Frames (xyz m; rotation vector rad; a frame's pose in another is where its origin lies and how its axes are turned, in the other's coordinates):
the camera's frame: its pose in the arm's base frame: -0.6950 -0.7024 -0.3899 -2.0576 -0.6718 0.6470
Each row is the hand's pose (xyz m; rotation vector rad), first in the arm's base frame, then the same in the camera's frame.
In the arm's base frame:
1: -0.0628 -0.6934 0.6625 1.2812 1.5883 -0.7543
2: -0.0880 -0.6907 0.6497 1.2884 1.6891 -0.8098
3: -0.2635 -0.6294 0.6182 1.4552 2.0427 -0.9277
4: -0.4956 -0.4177 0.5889 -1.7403 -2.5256 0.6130
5: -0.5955 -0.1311 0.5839 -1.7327 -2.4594 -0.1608
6: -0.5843 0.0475 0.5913 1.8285 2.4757 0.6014
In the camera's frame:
1: 0.2548 -0.7511 -0.9372 -1.6803 -1.2632 -0.3429
2: 0.2409 -0.7472 -0.9127 -1.5746 -1.2864 -0.4095
3: 0.1612 -0.7897 -0.7472 -1.1902 -1.1947 -0.6095
4: 0.1402 -0.9203 -0.4607 -0.8554 -0.7936 -0.9549
5: 0.2594 -1.0788 -0.2310 -0.9278 -0.3070 -1.2359
6: 0.3847 -1.1702 -0.1413 -1.1564 -0.0660 -1.3097

